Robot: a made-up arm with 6 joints.
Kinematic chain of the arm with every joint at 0, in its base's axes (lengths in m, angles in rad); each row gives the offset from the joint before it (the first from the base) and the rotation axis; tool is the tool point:
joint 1: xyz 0 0 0.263 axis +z
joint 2: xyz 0 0 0 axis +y
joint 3: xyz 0 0 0.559 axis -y
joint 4: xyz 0 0 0 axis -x
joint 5: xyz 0.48 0 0 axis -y
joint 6: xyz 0 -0.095 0 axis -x
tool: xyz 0 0 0
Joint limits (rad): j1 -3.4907..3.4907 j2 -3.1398..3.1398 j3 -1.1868..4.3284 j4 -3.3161..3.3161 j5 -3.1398..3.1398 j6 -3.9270..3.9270
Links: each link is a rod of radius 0.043 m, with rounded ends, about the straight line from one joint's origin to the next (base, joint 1, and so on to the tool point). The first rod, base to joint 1, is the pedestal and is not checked.
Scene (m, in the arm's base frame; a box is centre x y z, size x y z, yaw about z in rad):
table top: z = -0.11
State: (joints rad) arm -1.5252 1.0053 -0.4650 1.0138 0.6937 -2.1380
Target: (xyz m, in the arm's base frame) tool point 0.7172 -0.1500 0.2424
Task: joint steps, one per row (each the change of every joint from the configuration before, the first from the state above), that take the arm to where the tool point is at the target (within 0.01 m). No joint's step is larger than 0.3 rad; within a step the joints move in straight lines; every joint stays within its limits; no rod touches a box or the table.
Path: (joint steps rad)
1: 0.2733 -0.0271 0.0512 0.0364 0.0000 0.0000
2: 0.2733 -0.0272 0.0512 0.0364 0.0000 0.0000
3: 0.2733 -0.0271 0.0513 0.0364 0.0000 0.0000
4: 0.2733 -0.0271 0.0512 0.0364 0.0000 0.0000
5: 0.2733 -0.0272 0.0512 0.0364 0.0000 0.0000

